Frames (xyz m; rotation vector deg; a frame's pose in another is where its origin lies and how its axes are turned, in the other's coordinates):
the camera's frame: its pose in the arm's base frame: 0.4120 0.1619 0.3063 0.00 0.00 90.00
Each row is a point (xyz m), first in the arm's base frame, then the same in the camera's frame.
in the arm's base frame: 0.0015 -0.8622 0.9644
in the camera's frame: -1.0241 0.4105 0.6581
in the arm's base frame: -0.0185 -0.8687 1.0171
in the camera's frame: -1.0306 0.4305 0.7108
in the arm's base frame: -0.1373 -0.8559 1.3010
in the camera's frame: -1.0178 0.5493 0.9947
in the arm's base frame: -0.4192 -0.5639 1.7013
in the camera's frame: -0.7258 0.8312 1.3950
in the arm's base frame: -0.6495 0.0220 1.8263
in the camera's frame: -0.1399 1.0615 1.5200
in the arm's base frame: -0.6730 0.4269 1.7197
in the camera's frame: 0.2650 1.0850 1.4134
